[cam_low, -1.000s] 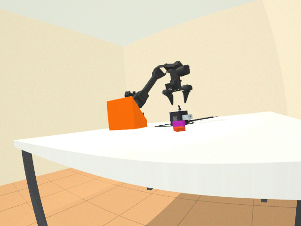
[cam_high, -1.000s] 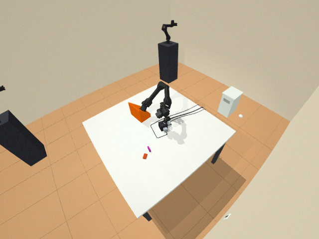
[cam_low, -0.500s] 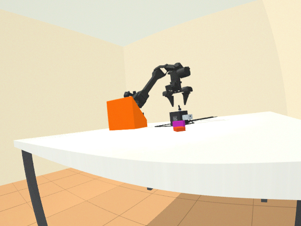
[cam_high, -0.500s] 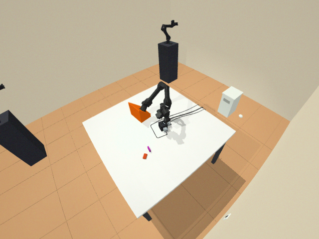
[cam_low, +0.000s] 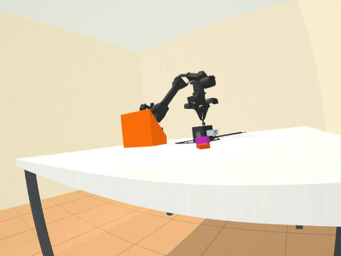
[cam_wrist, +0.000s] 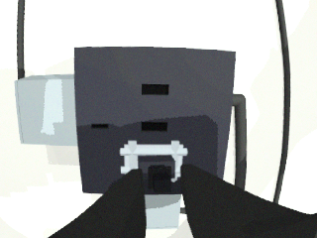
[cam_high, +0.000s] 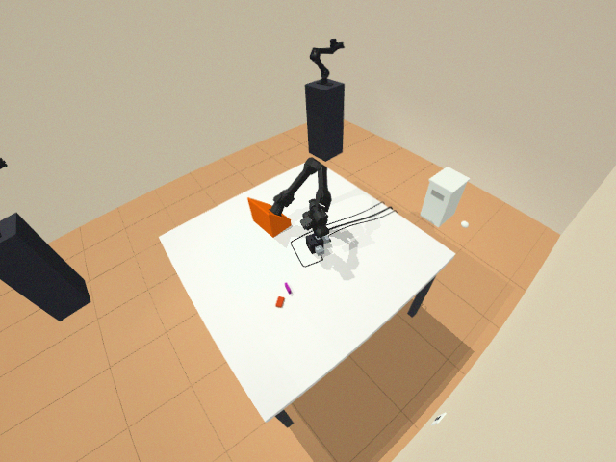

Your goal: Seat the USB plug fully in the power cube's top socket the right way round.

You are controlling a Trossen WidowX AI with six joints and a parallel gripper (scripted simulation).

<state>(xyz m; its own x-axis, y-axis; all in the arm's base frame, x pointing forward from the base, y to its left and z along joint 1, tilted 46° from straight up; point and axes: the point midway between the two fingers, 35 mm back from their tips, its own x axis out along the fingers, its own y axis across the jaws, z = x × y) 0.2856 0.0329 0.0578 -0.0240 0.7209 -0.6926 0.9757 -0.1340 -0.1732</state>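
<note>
My gripper tip is now 20 mm above the small dark USB plug. From my gripper tip the other things lie so: orange block (380 mm to the right, 140 mm ahead, 100 mm below); small purple block (300 mm to the right, 110 mm ahead, 90 mm below); pale framed socket (40 mm below, 10 mm to the left).
</note>
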